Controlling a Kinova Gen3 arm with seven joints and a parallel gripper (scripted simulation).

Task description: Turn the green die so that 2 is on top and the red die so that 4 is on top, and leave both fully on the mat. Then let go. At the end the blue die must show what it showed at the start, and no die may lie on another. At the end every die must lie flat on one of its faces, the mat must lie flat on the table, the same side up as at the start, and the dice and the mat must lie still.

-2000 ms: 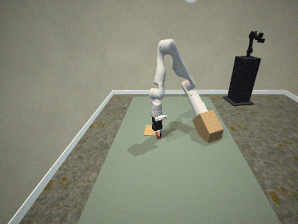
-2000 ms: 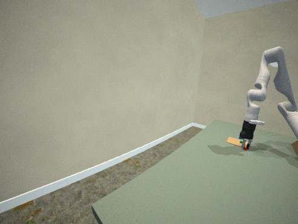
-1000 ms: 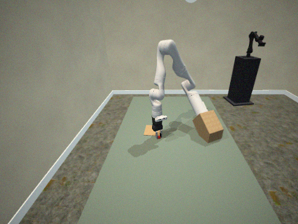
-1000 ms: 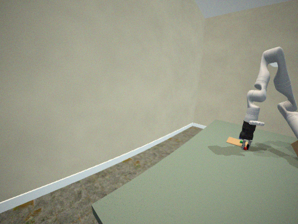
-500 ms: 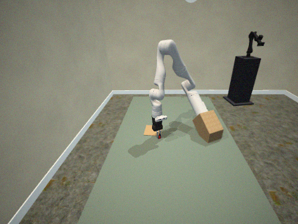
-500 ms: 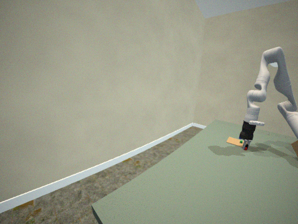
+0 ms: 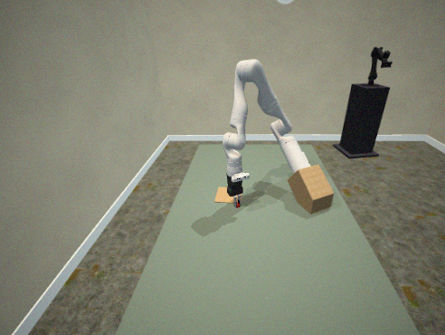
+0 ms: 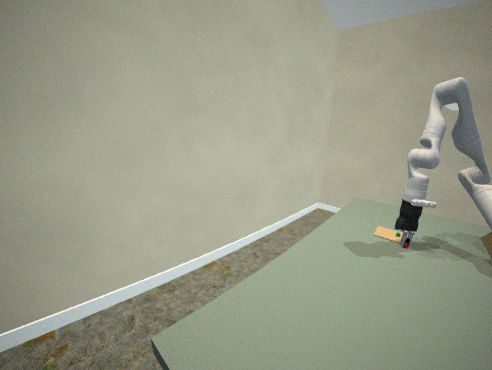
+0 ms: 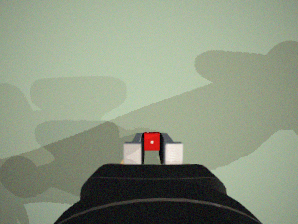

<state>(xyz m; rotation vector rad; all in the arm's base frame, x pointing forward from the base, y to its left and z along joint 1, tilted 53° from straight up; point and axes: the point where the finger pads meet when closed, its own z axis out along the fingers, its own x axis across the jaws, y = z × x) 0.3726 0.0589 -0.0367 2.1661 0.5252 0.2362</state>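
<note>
The red die is 1 cm below my hand. Also, from my hand: tan mat 3 cm ahead, 10 cm to the right, 2 cm below; blue die 1 cm behind, 22 cm to the right, 1 cm below; green die 1 cm ahead, 10 cm to the right, 1 cm below.
</note>
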